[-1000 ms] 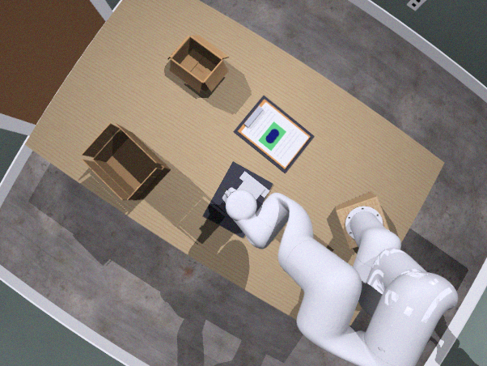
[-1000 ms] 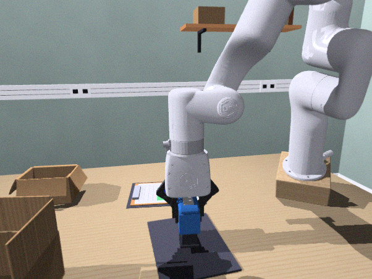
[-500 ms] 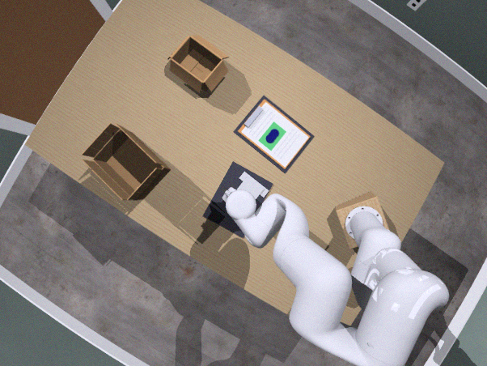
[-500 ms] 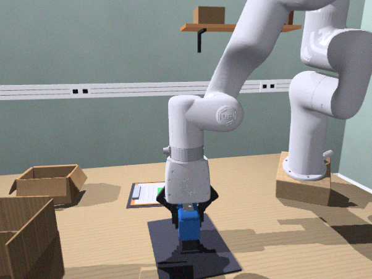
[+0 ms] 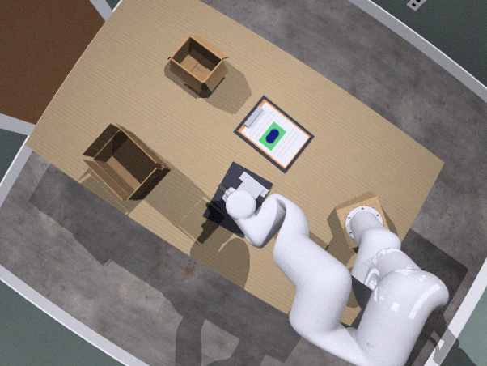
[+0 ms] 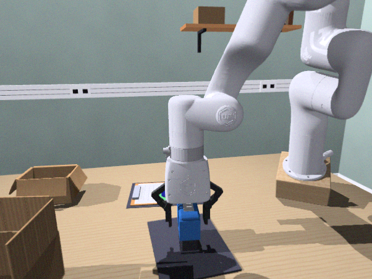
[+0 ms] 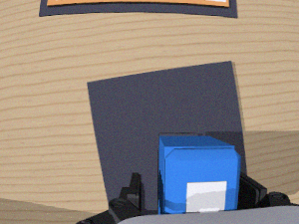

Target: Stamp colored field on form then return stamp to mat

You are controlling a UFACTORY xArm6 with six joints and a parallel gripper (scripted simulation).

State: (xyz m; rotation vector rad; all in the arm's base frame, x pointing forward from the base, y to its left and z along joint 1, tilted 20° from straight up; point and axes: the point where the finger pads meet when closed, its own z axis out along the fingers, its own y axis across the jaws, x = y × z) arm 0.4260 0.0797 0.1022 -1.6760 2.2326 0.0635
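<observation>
Right now the blue stamp is 20 mm below my hand. From my hand the other things lie so: clipboard with form 280 mm to the right, 60 mm below, 10 mm behind; then dark mat 70 mm below; then black stamp base 50 mm below.
</observation>
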